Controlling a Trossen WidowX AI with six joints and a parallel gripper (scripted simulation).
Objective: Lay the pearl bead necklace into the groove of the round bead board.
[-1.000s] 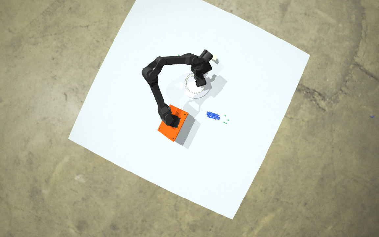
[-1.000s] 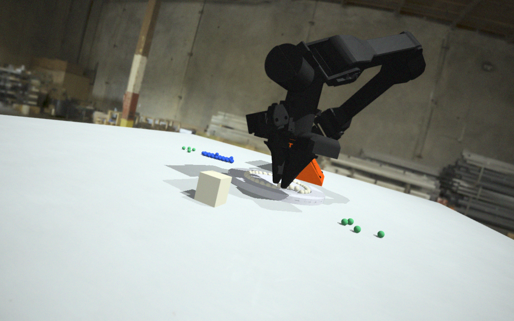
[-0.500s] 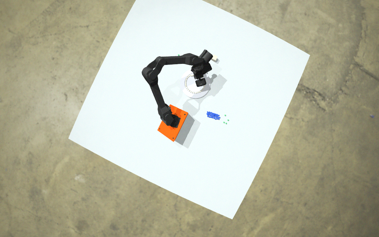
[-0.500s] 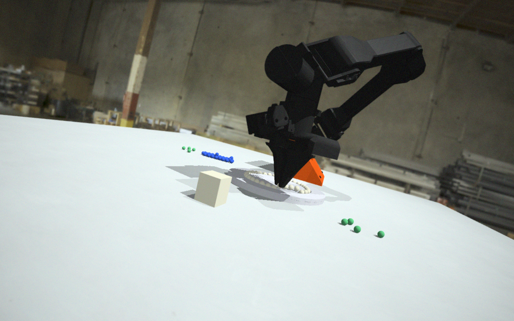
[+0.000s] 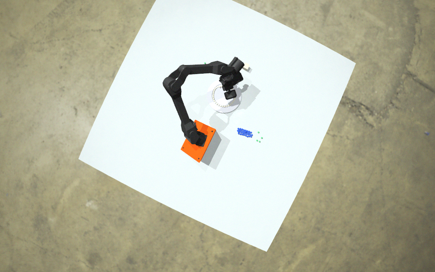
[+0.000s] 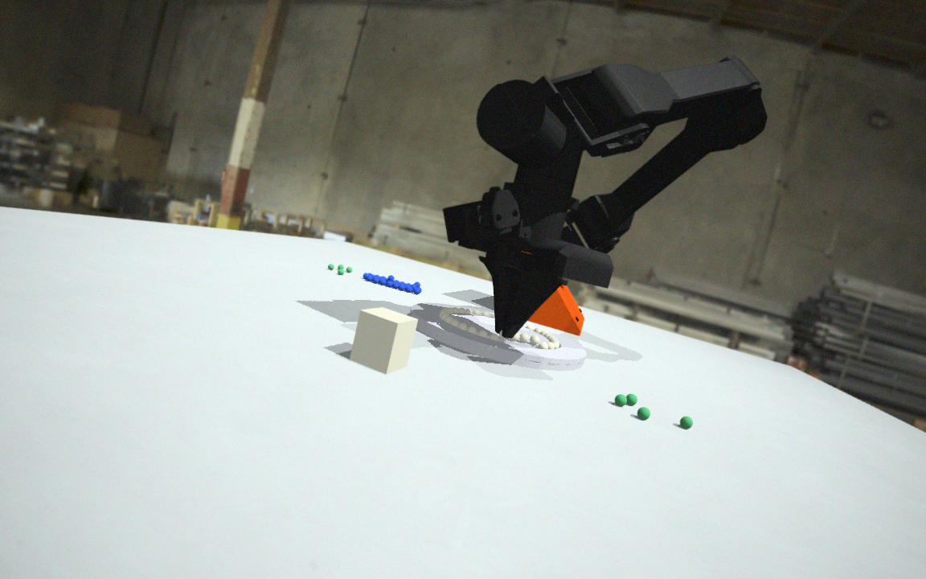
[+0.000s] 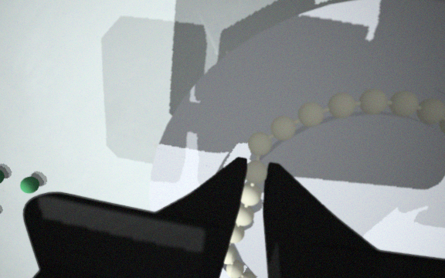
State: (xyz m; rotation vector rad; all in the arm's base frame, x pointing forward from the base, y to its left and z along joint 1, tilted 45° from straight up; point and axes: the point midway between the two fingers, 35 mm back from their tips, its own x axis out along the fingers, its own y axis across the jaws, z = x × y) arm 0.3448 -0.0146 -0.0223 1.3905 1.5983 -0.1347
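Right now my gripper tip is 6 cm past the round bead board, 1 cm to the left of it and 1 cm above it. The rest, counted from my gripper tip: cream cube: 14 cm ahead, 8 cm to the right.
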